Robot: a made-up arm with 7 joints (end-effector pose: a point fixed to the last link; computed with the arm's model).
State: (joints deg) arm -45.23 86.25 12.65 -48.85 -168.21 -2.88 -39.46
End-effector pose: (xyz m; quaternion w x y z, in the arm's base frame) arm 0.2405 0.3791 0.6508 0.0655 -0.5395 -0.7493 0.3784
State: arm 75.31 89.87 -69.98 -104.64 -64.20 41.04 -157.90
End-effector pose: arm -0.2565 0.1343 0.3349 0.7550 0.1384 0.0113 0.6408
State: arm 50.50 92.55 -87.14 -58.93 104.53 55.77 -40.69
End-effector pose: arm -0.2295 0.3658 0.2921 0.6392 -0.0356 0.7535 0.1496
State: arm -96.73 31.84 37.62 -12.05 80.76 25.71 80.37
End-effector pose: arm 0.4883 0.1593 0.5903 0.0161 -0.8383 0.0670 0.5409
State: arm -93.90 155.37 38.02 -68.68 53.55 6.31 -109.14
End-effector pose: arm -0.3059 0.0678 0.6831 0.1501 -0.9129 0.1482 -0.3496
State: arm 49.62 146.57 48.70 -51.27 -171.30 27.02 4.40
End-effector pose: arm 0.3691 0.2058 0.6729 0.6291 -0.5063 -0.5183 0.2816
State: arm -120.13 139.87 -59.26 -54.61 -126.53 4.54 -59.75
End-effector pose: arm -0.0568 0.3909 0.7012 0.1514 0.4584 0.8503 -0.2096
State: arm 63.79 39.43 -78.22 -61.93 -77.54 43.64 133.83
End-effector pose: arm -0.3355 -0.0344 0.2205 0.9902 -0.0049 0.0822 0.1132
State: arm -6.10 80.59 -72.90 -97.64 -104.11 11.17 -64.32
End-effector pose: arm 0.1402 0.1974 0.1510 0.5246 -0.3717 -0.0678 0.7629
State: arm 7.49 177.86 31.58 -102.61 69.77 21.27 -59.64
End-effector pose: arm 0.2645 -0.1038 0.5619 0.1094 0.6126 -0.1068 -0.7755
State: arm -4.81 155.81 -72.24 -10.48 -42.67 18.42 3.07
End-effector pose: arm -0.0112 0.3009 0.8345 0.0904 0.6496 0.7486 -0.0972
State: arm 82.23 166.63 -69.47 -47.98 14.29 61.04 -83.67
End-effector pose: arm 0.1842 0.3991 0.5466 0.4563 -0.0933 -0.8755 0.1286
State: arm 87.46 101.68 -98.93 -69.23 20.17 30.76 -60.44
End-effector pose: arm -0.3102 0.2462 0.5893 0.0981 -0.5295 0.7046 -0.4621
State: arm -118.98 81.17 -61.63 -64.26 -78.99 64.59 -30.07
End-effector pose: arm 0.3418 0.1101 0.7829 0.0981 0.9709 -0.0111 0.2181
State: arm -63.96 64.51 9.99 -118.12 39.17 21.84 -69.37
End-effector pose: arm 0.1772 0.0436 0.6747 0.0444 0.5545 -0.7482 -0.3617
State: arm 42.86 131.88 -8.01 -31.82 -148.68 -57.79 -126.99
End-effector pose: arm 0.2670 0.4449 0.5851 0.4514 0.8222 -0.2163 0.2710
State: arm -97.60 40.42 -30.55 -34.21 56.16 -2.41 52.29
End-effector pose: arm 0.4406 0.0431 0.6985 0.3816 -0.5442 -0.7378 0.1179
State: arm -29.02 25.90 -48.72 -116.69 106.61 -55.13 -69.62
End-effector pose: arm 0.2242 -0.1679 0.3753 0.4638 -0.3411 -0.8164 0.0456
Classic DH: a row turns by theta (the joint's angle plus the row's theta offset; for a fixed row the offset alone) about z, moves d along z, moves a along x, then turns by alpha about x. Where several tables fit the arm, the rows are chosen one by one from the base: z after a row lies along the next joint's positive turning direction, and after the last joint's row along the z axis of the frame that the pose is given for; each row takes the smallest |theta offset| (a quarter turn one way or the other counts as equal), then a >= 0, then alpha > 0; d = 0 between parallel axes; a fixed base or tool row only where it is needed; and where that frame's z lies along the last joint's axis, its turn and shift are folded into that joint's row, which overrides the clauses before.
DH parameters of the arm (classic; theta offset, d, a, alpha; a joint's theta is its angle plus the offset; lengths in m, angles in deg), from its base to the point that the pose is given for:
base (fixed): 0 0.4542 0.017 -70
joint 1: 90 0.0271 0.025 90
joint 2: 70 -0.003 0.005 -90
joint 3: -90 -0.213 0.029 -90
joint 4: 0 0.002 -0.013 90
joint 5: 0 -0.295 0.018 -90
joint 6: 0 0.003 -0.016 90
joint 7: 5.29 0.1691 0.0184 -7.61
tool (fixed): 3.71 -0.1343 0 0

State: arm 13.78 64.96 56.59 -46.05 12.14 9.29 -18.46
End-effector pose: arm 0.1038 0.4696 0.4210 0.7096 0.5500 -0.4052 0.1727
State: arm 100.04 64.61 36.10 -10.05 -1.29 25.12 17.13
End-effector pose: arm -0.3093 0.3852 0.5666 0.4930 0.6548 0.5277 0.2229
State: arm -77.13 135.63 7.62 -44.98 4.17 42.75 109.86
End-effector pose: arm -0.1302 0.2344 0.8168 0.2669 0.0673 0.8737 -0.4010
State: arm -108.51 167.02 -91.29 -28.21 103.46 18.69 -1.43
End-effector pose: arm -0.2517 0.3860 0.5336 0.2104 0.3204 -0.6210 0.6837
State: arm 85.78 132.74 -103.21 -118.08 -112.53 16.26 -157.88
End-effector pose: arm -0.1947 0.1822 0.5593 0.7283 0.1005 0.5999 0.3155
